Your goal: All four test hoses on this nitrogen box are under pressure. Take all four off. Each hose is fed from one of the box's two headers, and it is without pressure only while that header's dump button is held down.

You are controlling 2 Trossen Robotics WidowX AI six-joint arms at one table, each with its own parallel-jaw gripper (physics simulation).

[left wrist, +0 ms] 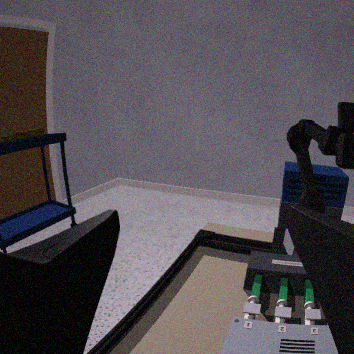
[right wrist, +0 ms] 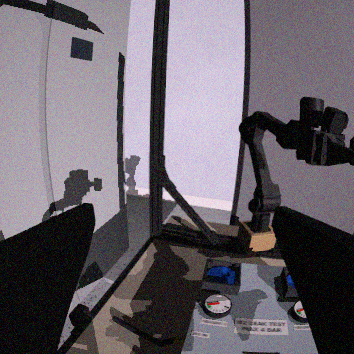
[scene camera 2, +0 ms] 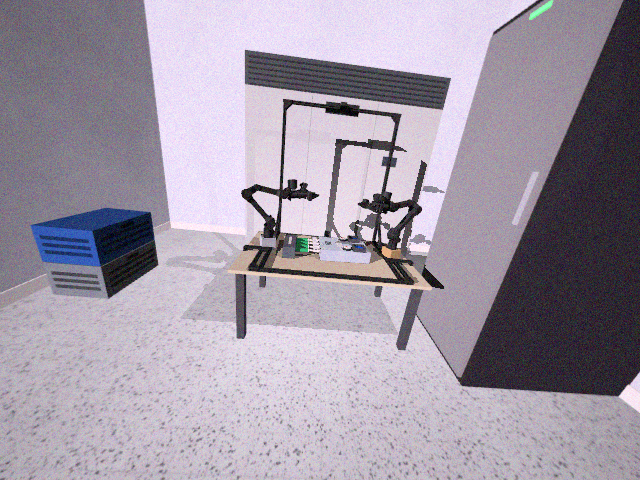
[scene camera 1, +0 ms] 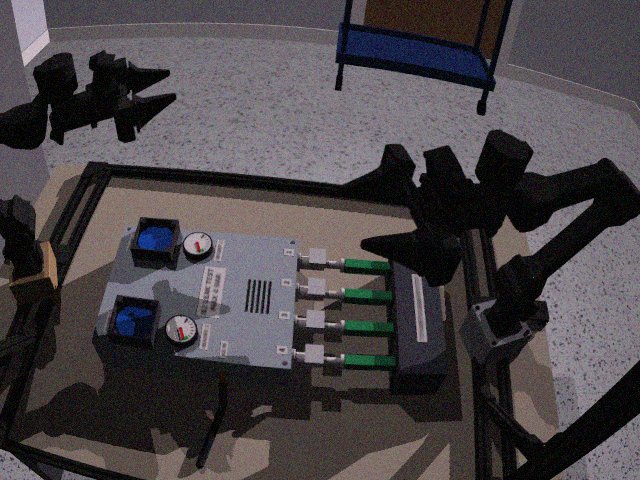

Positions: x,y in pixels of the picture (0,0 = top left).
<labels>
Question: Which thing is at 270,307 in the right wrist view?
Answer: A grey nitrogen box.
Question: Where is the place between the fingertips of my right gripper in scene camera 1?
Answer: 349,216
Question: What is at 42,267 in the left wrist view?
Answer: My left gripper.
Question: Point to a blue dump button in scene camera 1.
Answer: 134,320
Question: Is my left gripper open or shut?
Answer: Open.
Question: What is my left gripper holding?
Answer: Nothing.
</labels>
